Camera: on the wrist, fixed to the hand. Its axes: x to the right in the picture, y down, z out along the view.
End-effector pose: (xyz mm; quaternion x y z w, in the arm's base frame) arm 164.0 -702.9 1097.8 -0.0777 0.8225 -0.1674 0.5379
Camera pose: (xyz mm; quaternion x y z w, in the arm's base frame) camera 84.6 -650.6 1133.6 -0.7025 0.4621 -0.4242 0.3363
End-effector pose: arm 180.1 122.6 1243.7 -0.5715 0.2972 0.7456 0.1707
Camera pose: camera 237.0 38.7 1249.1 -0.5342 -0.2829 0.4783 0.6371
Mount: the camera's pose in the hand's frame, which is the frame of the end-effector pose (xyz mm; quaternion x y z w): -14.4 31.7 -95.4 -0.0802 -0.1127 -0.7138 0.6866
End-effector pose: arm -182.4 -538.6 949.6 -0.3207 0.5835 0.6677 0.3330
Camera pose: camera -196.3 -637.4 968.5 -0.5881 0.0806 0.3037 0.7452
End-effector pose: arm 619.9 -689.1 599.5 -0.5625 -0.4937 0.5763 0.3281
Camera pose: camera 720.5 -692.9 585.9 0.0048 -0.8237 0.1853 0.5359
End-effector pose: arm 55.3 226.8 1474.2 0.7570 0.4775 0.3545 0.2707
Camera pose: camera -7.9 207.8 1551.4 0.1972 0.8092 0.0032 0.5534
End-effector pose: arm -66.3 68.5 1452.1 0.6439 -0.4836 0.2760 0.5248
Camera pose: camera -86.2 163.8 1481.0 0.7763 0.0463 -0.2964 0.5544
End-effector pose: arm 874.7 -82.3 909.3 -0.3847 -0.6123 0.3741 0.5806
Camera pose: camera 971.6 -80.8 878.9 0.1685 -0.7904 -0.1633 0.5658
